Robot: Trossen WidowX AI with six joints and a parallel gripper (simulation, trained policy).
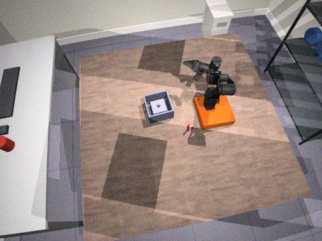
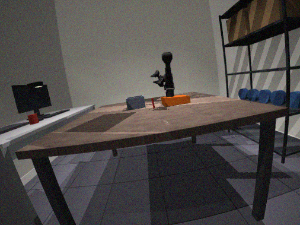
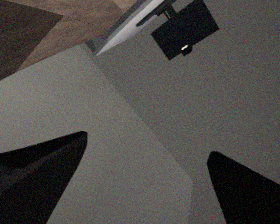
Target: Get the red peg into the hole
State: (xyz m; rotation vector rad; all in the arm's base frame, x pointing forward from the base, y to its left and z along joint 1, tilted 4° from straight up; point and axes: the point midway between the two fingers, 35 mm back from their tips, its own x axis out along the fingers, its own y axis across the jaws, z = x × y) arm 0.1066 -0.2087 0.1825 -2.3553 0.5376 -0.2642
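My gripper tip is now 350 mm to the right of the red peg, 200 mm above it and 40 mm short of it. The rest, counted from my gripper tip: pale plate (190 mm below, 190 mm ahead, 170 mm to the left); then grey box (210 mm below, 190 mm ahead, 170 mm to the left).
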